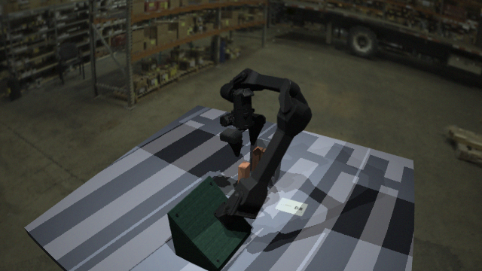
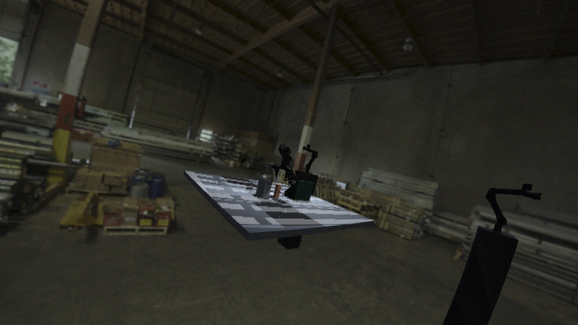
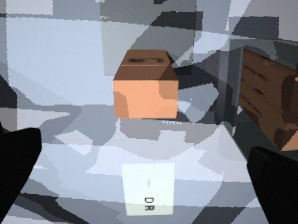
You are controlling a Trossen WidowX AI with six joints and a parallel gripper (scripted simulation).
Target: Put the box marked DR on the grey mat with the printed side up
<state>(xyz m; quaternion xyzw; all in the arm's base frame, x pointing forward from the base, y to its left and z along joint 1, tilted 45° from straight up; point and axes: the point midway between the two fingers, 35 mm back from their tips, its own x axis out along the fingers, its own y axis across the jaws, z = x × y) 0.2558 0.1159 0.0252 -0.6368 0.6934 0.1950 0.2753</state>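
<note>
Now: the grey mat 6 cm to the left of my gripper tip and 18 cm below it. Also, from my gripper tip: white card 1 cm behind, 20 cm to the right, 18 cm below.
</note>
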